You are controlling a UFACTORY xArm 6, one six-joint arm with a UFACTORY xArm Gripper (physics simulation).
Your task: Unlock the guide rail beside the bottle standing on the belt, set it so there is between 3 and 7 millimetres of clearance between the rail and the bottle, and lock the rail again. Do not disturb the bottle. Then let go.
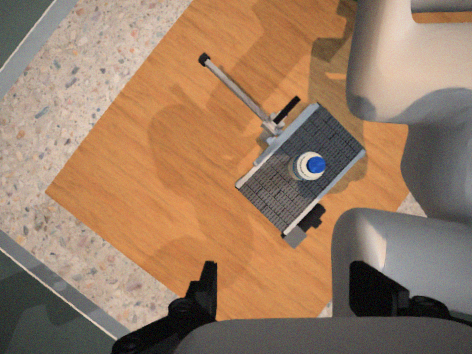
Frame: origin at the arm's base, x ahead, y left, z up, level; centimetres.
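Seen in the pictures: gripper, between the fingertips: [283, 283].
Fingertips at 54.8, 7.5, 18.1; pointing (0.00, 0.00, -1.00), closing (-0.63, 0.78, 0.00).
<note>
Pixels of each thing's middle, then the offset from my fingertips to it, as dx, dy, dz. "*": a spot on its surface instead. Level surfaces: height alone.
- white bottle, middle of its body: [305, 166] -15.4, +4.0, -33.9
- dark belt, middle of its body: [300, 168] -16.2, +5.1, -42.1
- guide rail, a spot on its surface: [286, 135] * -17.2, -3.9, -31.3
- clamp, a spot on its surface: [271, 125] * -15.6, -7.6, -27.3
- black lever, middle of its body: [287, 109] -19.9, -7.2, -27.1
- long grey rod, a spot on its surface: [235, 90] * -17.7, -18.2, -31.6
- black motor-like block, a spot on its surface: [312, 217] * -8.4, +15.1, -40.8
- grey box, a spot on its surface: [294, 237] * -1.6, +14.8, -40.8
- wooden table, height of its surface: dz -44.0
A white bottle [302, 169] with a blue cap stands upright on the dark belt [272, 189]. The guide rail [286, 135] is a grey bar along the belt's upper-left side, with a strip of belt showing between it and the bottle; the exact clearance cannot be read from here. A clamp [271, 125] with a black lever [288, 110] sits behind the rail, on a long grey rod [235, 90] that points away from the belt. Whether the clamp is locked cannot be told. My gripper [283, 283] is open and empty, high above the table and apart from the rail, lever and bottle.
A black motor-like block [312, 217] and a grey box [294, 237] sit at the belt's lower-right side. Pale arm links [415, 65] [365, 245] fill the right side. The wooden table [125, 195] ends at a speckled floor [100, 55] on the left.
</note>
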